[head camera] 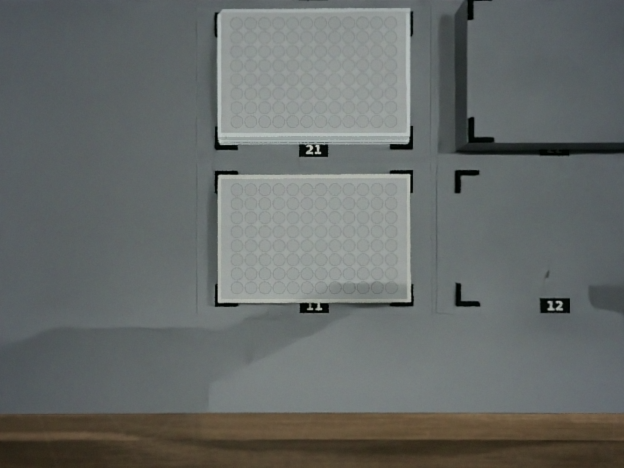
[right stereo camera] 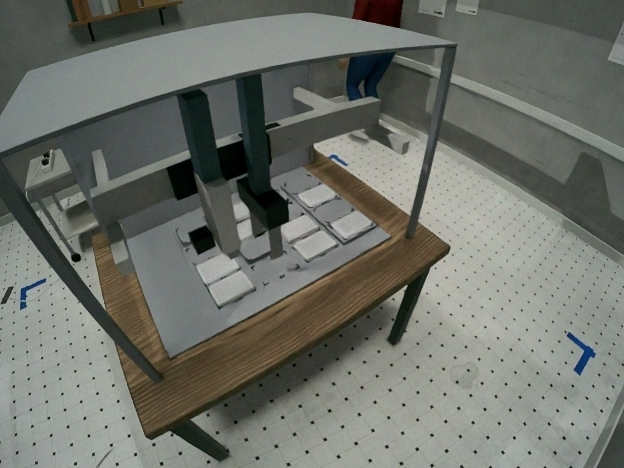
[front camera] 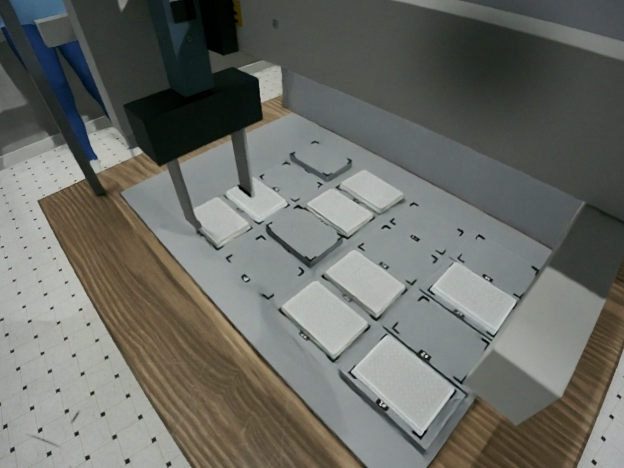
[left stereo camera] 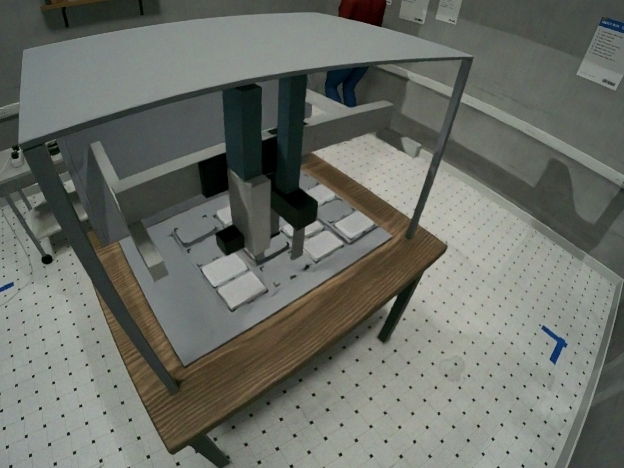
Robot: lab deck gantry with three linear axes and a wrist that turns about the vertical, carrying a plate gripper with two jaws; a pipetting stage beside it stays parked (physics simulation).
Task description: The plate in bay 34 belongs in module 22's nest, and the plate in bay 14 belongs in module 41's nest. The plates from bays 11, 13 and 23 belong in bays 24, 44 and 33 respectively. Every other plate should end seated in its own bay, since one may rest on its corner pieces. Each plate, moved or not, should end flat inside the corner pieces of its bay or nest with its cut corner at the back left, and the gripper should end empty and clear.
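Frame: origin at the robot's base, x ahead, y left, z up, level; centimetres.
Seen in the pictures: gripper, between the fingertips: (right stereo camera: 267, 245) (front camera: 221, 206) (left stereo camera: 285, 246); robot's base, origin of its link: (head camera: 220, 301) (right stereo camera: 219, 308) (left stereo camera: 232, 311).
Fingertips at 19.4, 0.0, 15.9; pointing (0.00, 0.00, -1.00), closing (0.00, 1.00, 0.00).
Offsets run from my fingertips to a thing's top centre, as dx, dy, dz. "pt": to the spot under its first point.
My gripper (front camera: 223, 211) (left stereo camera: 285, 245) (right stereo camera: 267, 246) is open and empty, its two jaws apart front to back, high above the deck, seemingly near bay 12. White plates stand in bay 11 @(pt -13.0, +4.2, -14.5) (head camera: 313, 239) (left stereo camera: 241, 289) and bay 21 @(pt -13.0, +14.9, -14.5) (head camera: 313, 73); plate 11 looks flat inside its corner pieces. In the front view, the bay 13 plate @(+19.8, +4.3, -14.5) (front camera: 325, 318), bay 23 plate @(+19.8, +15.0, -14.5) (front camera: 363, 283), bay 14 plate @(+36.2, +4.3, -13.0) (front camera: 403, 382), bay 34 plate @(+36.2, +25.7, -13.0) (front camera: 473, 296), bay 32 plate @(+3.4, +25.7, -14.5) (front camera: 340, 210) and bay 42 plate @(+4.1, +36.4, -14.2) (front camera: 371, 190) show. Plate 42 looks slightly askew. Module 22 @(+3.4, +14.9, -13.7) (front camera: 304, 231) (head camera: 549, 75) and module 41 @(-13.0, +36.4, -13.7) (front camera: 320, 162) hold no plate.
Bays 12, 24, 31, 33, 43 and 44 hold no plate. The parked pipetting stage (left stereo camera: 250, 216) (right stereo camera: 219, 216) hangs left of the gripper. A pale beam (front camera: 539, 332) covers part of the deck's right side in the front view. Frame posts (left stereo camera: 443, 151) rise at the table corners.
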